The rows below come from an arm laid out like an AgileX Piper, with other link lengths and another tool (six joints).
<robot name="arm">
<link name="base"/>
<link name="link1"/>
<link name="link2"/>
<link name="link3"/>
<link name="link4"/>
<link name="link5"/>
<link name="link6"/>
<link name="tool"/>
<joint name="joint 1" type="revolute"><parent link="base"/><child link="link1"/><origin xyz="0 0 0.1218"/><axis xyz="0 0 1"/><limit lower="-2.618" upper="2.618"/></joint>
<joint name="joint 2" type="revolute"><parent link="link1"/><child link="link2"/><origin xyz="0 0 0"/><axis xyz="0 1 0"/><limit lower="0" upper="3.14"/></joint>
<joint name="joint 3" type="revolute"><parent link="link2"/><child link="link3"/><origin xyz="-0.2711 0 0.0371"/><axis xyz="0 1 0"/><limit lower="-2.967" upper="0"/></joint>
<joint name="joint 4" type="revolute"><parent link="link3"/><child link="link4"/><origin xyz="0.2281 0 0.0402"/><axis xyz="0.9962 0 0.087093"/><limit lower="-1.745" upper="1.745"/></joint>
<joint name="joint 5" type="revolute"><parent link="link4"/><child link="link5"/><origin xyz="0 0 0"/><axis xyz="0 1 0"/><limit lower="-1.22" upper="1.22"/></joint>
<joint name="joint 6" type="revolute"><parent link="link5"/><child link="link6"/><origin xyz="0.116 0 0.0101"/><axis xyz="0.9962 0 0.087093"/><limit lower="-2.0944" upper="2.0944"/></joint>
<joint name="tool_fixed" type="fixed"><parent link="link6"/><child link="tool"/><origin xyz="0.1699 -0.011 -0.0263" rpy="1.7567 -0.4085 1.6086"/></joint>
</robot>
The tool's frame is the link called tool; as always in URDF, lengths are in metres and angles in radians.
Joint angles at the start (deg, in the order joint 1, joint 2, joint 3, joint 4, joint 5, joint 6):
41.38, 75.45, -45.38, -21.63, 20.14, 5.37
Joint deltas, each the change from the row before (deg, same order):
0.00, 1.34, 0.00, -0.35, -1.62, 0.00
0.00, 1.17, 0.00, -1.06, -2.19, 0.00
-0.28, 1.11, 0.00, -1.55, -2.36, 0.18
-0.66, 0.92, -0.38, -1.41, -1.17, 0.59
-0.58, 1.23, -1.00, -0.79, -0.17, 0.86
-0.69, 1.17, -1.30, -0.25, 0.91, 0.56
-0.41, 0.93, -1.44, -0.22, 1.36, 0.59
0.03, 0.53, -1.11, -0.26, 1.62, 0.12
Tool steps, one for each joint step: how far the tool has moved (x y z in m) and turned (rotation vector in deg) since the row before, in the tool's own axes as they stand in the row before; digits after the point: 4 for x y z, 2 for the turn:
0.0029, 0.0026, 0.0060, -0.16, 0.33, -0.61
0.0031, 0.0063, 0.0046, -0.92, 0.29, -1.28
0.0012, 0.0074, 0.0042, -1.16, 0.10, -1.33
-0.0033, 0.0055, 0.0028, -0.64, -0.36, -0.32
-0.0037, 0.0041, 0.0035, 0.00, -0.38, 0.57
-0.0064, 0.0017, 0.0030, 0.63, -0.77, 1.03
-0.0054, 0.0020, 0.0015, 0.63, -0.78, 0.96
-0.0036, 0.0002, 0.0002, 0.77, -0.83, 0.16

